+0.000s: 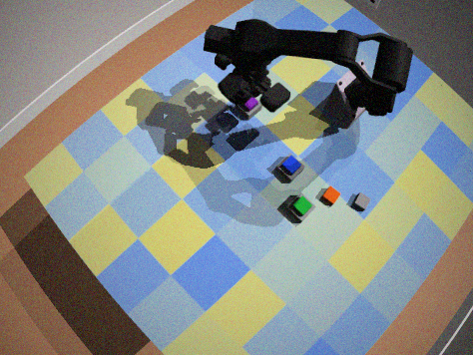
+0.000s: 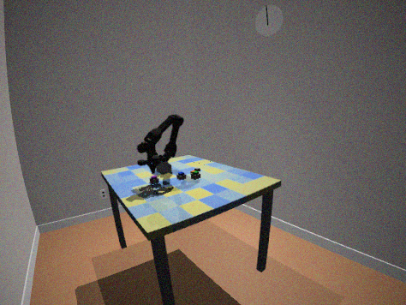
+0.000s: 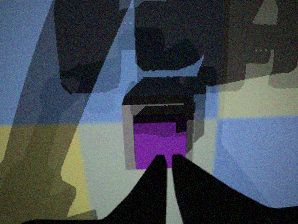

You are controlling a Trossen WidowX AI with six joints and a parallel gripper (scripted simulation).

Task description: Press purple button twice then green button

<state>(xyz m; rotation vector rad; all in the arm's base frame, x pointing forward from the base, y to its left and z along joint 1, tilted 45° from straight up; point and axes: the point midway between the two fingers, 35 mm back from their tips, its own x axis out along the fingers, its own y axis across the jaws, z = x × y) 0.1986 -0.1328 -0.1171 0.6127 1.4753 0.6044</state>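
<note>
Right now my gripper tip is 3 cm above the purple button. From my gripper tip the other things lie so: green button 10 cm ahead, 27 cm to the left, 3 cm below; then blue button 4 cm ahead, 19 cm to the left, 3 cm below.
</note>
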